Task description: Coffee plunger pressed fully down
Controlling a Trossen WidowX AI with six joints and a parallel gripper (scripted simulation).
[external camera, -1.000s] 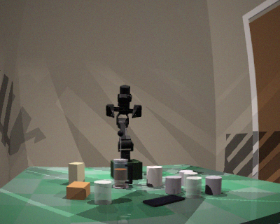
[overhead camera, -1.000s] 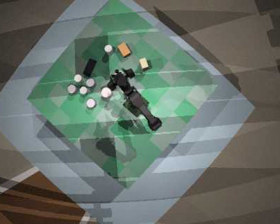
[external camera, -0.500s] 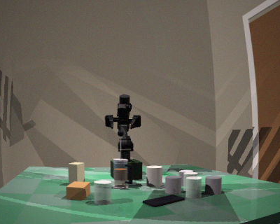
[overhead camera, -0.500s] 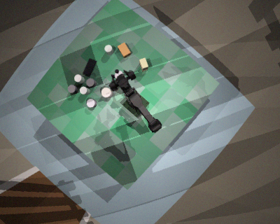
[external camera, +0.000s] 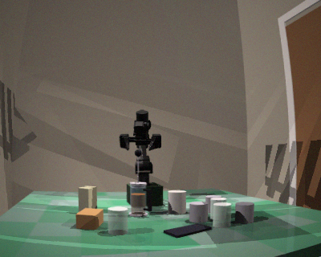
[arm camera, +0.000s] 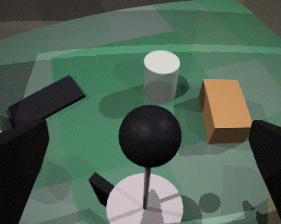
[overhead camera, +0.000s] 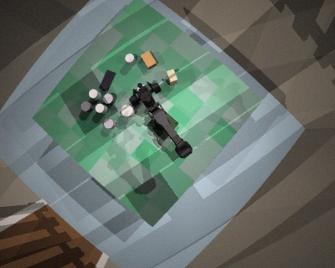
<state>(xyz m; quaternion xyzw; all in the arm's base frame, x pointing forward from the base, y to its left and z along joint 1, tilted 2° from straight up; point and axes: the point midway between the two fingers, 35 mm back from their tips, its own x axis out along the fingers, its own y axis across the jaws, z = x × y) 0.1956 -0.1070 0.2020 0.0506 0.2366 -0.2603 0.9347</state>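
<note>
Right now my gripper tip is 15 cm above the coffee press and 2 cm short of it. Round my gripper tip: orange box 25 cm below, 23 cm to the right, 10 cm ahead; then dark flat slab 31 cm ahead, 27 cm below, 4 cm to the left.
</note>
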